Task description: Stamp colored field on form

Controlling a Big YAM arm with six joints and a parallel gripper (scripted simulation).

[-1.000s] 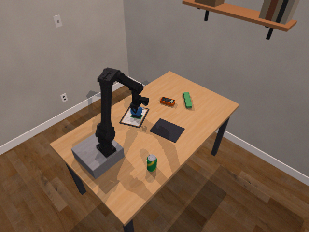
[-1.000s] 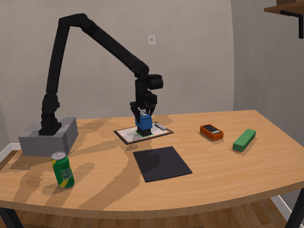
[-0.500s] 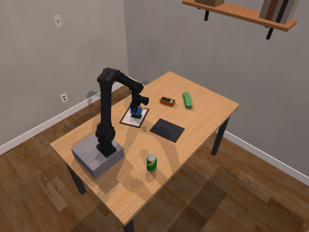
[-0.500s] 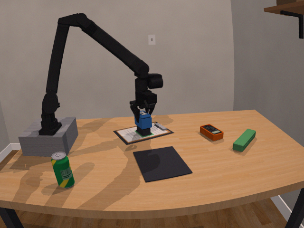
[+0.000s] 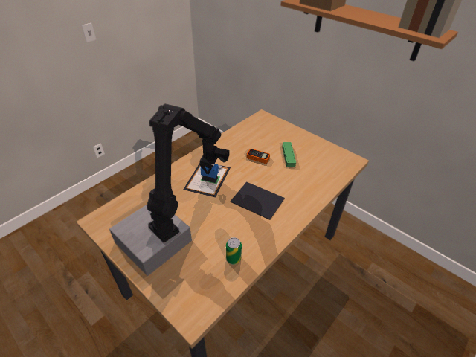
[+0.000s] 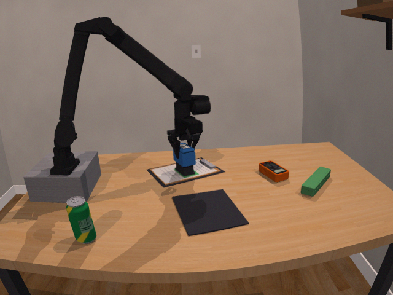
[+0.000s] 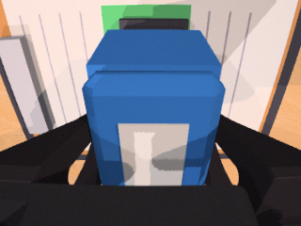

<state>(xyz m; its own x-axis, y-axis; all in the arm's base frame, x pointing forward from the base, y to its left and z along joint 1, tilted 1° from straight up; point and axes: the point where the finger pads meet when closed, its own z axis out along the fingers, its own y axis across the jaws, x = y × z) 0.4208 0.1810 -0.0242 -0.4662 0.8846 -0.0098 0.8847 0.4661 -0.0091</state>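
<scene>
Right now my hand is 2 cm above the blue stamp. Also, from my hand: dark mat 29 cm to the right, 8 cm ahead, 7 cm below; clipboard 7 cm below, 2 cm to the left, 1 cm ahead; green case 48 cm ahead, 17 cm to the right, 6 cm below.
</scene>
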